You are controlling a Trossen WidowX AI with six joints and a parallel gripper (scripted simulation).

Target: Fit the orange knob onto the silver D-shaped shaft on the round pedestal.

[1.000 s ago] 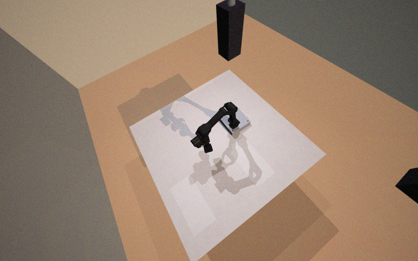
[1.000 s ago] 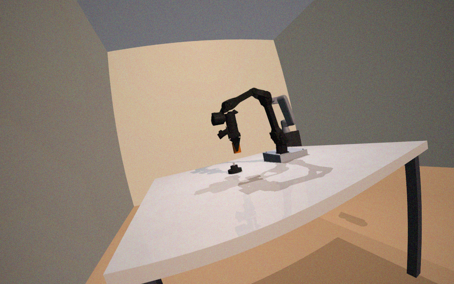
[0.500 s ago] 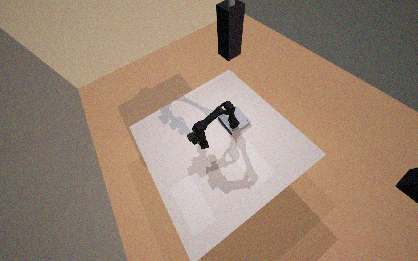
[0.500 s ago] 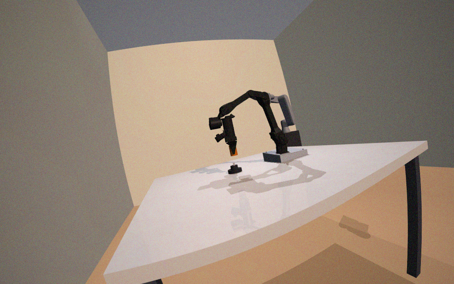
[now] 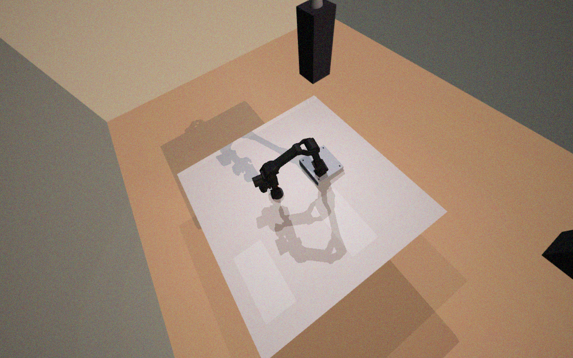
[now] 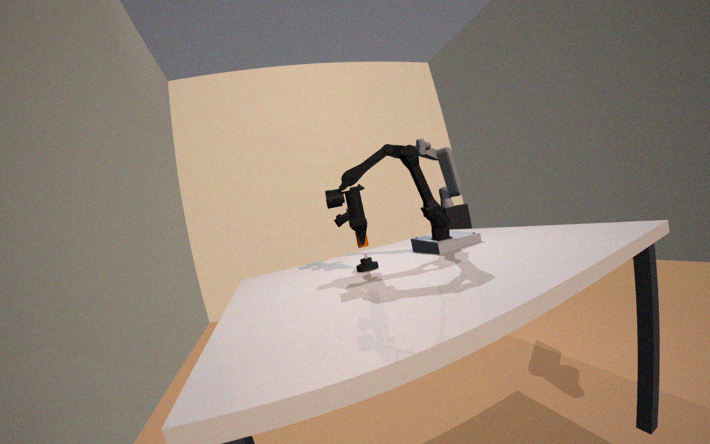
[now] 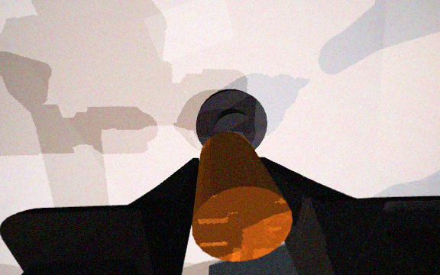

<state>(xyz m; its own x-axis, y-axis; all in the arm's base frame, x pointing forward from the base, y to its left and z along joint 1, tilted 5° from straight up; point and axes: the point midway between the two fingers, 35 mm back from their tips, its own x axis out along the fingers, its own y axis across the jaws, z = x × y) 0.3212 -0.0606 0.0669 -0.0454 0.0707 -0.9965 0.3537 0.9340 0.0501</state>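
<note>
My gripper tip is now 70 mm above the dark round pedestal and 10 mm to the left of it. Also, from my gripper tip: orange knob (30 mm above).
</note>
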